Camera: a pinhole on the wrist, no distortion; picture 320 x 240 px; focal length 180.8 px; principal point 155.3 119.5 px. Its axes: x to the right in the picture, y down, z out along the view. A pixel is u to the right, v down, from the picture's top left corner.
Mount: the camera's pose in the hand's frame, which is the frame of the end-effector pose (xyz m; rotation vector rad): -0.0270 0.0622 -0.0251 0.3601 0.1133 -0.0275
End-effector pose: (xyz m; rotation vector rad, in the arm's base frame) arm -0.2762 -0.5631 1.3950 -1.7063 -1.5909 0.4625
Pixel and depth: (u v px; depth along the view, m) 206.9 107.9 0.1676
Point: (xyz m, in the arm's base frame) -0.3604 -0.4942 1.3289
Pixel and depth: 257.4 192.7 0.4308
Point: -0.4695 -0.1907 1.1346
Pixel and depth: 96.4 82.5 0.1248
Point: -0.3500 -0.5930 1.3297
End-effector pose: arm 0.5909 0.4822 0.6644 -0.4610 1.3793 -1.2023
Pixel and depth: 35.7 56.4 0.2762
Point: 0.7843 0.5053 0.9078
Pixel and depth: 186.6 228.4 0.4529
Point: 1.0568 0.2672 0.5841
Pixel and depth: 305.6 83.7 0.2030
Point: 0.6526 0.2797 0.6552
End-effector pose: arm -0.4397 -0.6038 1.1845 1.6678 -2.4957 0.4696
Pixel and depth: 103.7 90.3 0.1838
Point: -0.3761 -0.6043 1.0410
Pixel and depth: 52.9 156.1 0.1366
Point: -0.4318 -0.5491 1.0401
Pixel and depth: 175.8 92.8 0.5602
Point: -0.2415 -0.9019 0.8147
